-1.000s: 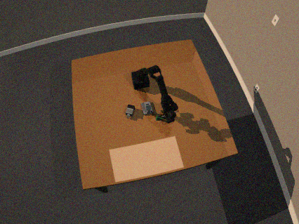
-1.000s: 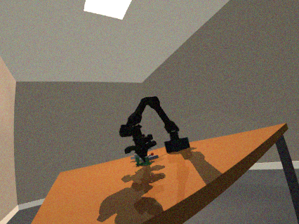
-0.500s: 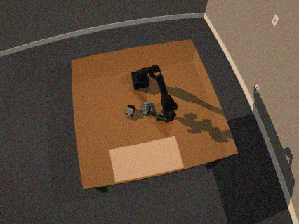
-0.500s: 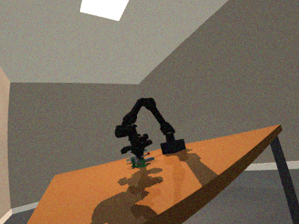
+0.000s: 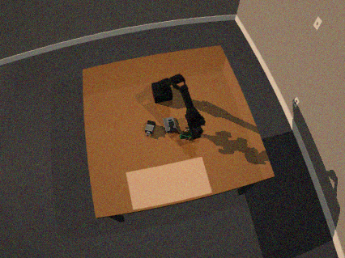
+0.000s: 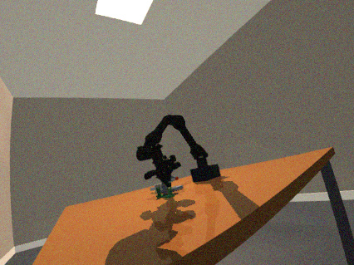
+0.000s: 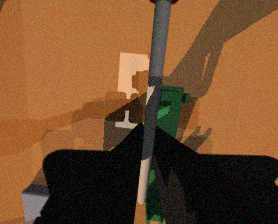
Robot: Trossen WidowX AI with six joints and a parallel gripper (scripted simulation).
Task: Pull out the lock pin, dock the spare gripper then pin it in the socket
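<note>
My gripper tip is now 30 mm to the left of the green piece, 20 mm short of it and 20 mm above it. Also, from my gripper tip: mount: 150 mm to the right, 90 mm behind, 10 mm above; then spare gripper: 300 mm to the right, 100 mm behind, 20 mm below.
</note>
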